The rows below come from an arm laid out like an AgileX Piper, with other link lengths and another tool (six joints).
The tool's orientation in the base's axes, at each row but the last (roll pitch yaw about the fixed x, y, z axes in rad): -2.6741 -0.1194 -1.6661; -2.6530 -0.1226 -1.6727; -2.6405 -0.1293 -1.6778; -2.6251 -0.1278 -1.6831
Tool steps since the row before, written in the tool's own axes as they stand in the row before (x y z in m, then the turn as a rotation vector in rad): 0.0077 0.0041 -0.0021 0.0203 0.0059 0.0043; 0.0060 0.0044 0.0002 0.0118 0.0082 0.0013; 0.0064 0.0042 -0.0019 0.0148 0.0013 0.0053; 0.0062 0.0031 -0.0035 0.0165 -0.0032 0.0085
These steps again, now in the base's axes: -0.0053 -0.0072 0.0009 -0.0053 -0.0205 -0.0040; -0.0044 -0.0058 -0.0015 -0.0078 -0.0116 -0.0035; -0.0053 -0.0059 0.0005 -0.0002 -0.0154 -0.0033; -0.0051 -0.0054 0.0023 0.0050 -0.0178 -0.0037
